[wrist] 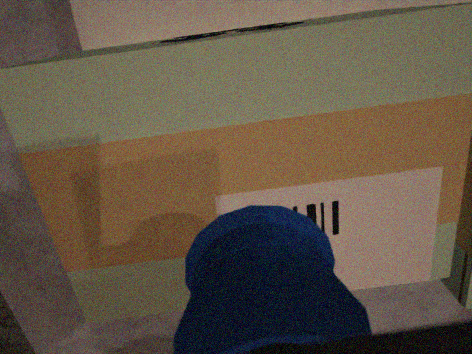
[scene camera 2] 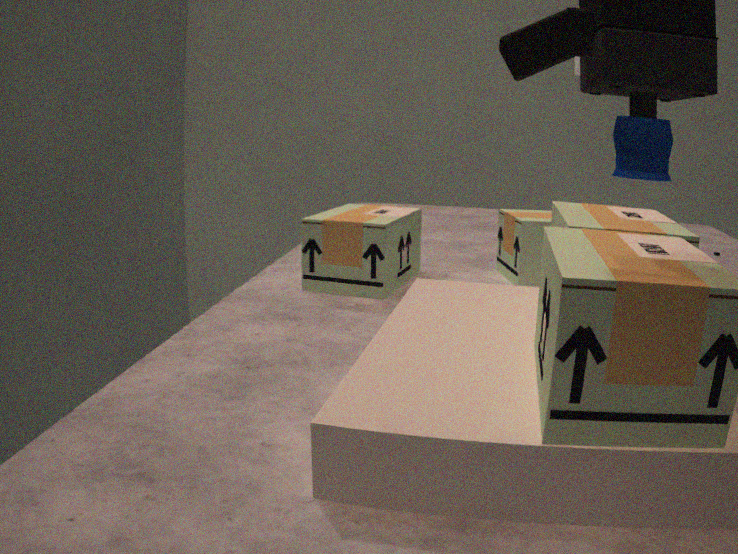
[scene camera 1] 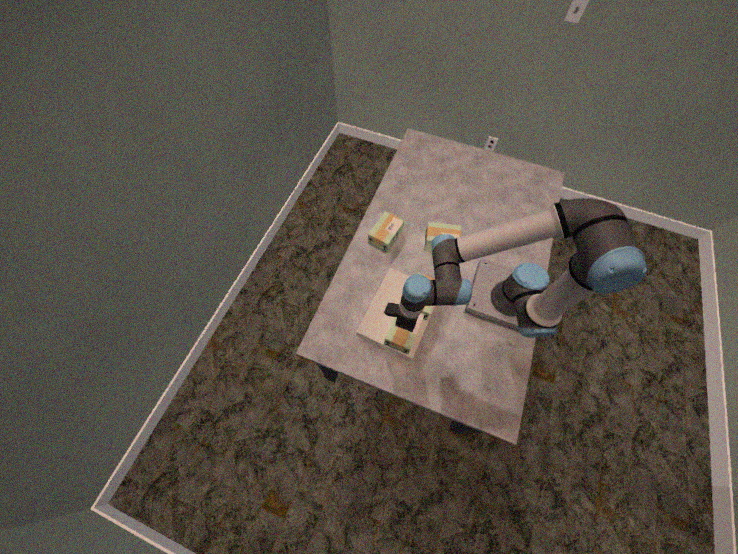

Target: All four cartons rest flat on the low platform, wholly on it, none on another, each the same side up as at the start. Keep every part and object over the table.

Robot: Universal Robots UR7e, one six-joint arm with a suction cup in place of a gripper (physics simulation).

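Where they show: hand, tool point: (wrist: 260,272) (scene camera 2: 641,177); arm's base, link origin: (scene camera 1: 508,299).
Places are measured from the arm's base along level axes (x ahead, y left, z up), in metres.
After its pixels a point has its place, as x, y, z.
My suction gripper (scene camera 1: 405,323) {0.306, 0.351, 0.116} (scene camera 2: 642,149) (wrist: 260,250) points down, open and holding nothing, above the nearest carton with a gap. That carton (scene camera 1: 398,340) {0.301, 0.410, 0.072} (scene camera 2: 643,357) {0.303, 0.424, 0.037} (wrist: 300,142) {0.324, 0.334, 0.073} is pale green with orange tape and a barcode label. It sits flat on the low platform (scene camera 1: 374,319) {0.430, 0.360, -0.012} (scene camera 2: 429,357) {0.431, 0.327, -0.012}, close to its front edge, arrows up. A second carton (scene camera 1: 428,312) {0.256, 0.255, 0.072} (scene camera 2: 625,217) {0.302, 0.199, 0.073} stands behind it, partly hidden by the arm in scene camera 1. A third carton (scene camera 1: 386,231) {0.589, -0.010, 0.025} (scene camera 2: 357,250) {0.583, 0.045, -0.007} and a fourth carton (scene camera 1: 443,229) {0.376, -0.153, 0.025} (scene camera 2: 527,253) {0.403, -0.068, -0.016} stand on the table beyond the platform, arrows up.
The table (scene camera 1: 459,178) {0.452, -0.552, -0.060} (scene camera 2: 178,417) {0.590, 0.389, -0.060} carries the platform and the arm's grey base plate (scene camera 1: 484,280) {0.119, -0.027, 0.000}, to the platform's right in scene camera 1. The forearm (scene camera 1: 509,234) {0.161, 0.124, 0.509} reaches over the table near the fourth carton. The platform's left part in scene camera 2 bears no carton.
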